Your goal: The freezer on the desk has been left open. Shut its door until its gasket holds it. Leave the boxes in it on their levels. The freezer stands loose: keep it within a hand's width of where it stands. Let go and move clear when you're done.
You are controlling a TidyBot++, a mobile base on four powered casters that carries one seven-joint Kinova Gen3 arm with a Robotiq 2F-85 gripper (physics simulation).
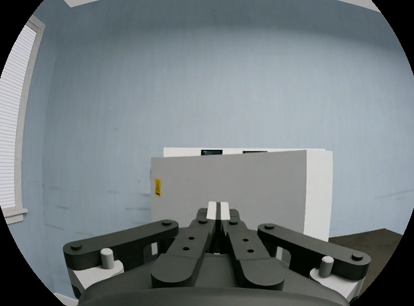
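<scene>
The freezer (185,151) stands on the desk (372,245), and the white upper strip of its front, with dark panels, shows above its door. The door (250,182) has a flat grey face with a yellow label at its left and a white edge at its right. It stands at a slant, its right end nearer to me, so it is ajar. The door hides the inside and the boxes. My gripper (217,214) is shut and empty, its fingertips in front of the lower middle of the grey face. Whether they touch it cannot be told.
A blue wall (210,85) rises behind the freezer. A window with a white blind (12,120) is at the far left. The dark desk top shows to the right of the freezer.
</scene>
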